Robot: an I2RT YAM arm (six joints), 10 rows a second.
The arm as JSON. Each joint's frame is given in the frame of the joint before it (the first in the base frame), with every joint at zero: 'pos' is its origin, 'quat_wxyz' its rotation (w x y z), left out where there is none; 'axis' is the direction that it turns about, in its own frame. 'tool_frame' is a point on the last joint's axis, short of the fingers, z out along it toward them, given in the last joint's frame.
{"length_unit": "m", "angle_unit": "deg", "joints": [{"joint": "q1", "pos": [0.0, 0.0, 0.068], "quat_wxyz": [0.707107, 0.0, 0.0, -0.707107], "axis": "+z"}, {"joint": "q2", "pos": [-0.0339, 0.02, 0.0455], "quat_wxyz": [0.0, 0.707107, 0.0, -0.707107], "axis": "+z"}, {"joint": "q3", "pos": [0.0, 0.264, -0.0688], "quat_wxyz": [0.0, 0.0, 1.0, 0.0], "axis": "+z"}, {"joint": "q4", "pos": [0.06, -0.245, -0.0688], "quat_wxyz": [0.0, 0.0, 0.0, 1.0], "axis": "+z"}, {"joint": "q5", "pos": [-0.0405, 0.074, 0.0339], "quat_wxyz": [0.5, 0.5, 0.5, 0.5], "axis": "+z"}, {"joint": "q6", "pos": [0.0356, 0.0, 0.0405], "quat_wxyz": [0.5, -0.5, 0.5, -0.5], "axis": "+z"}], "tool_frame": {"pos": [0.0, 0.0, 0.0], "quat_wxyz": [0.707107, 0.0, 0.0, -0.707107]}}
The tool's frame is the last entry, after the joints.
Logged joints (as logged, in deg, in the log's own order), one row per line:
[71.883, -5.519, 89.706, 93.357, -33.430, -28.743]
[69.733, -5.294, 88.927, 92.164, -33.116, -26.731]
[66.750, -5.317, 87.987, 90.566, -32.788, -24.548]
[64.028, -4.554, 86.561, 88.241, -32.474, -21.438]
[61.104, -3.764, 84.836, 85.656, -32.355, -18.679]
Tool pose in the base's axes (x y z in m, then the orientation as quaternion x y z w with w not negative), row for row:
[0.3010, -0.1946, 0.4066, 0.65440, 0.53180, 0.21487, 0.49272]
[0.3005, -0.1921, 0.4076, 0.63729, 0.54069, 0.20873, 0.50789]
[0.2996, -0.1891, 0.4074, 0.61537, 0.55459, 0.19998, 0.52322]
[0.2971, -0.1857, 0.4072, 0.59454, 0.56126, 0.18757, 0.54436]
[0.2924, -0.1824, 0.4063, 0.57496, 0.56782, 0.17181, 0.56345]
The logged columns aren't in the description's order. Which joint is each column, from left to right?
Columns, left to right: q6, q5, q2, q3, q1, q4.
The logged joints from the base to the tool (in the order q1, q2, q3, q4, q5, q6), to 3 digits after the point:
[-33.430, 89.706, 93.357, -28.743, -5.519, 71.883]
[-33.116, 88.927, 92.164, -26.731, -5.294, 69.733]
[-32.788, 87.987, 90.566, -24.548, -5.317, 66.750]
[-32.474, 86.561, 88.241, -21.438, -4.554, 64.028]
[-32.355, 84.836, 85.656, -18.679, -3.764, 61.104]

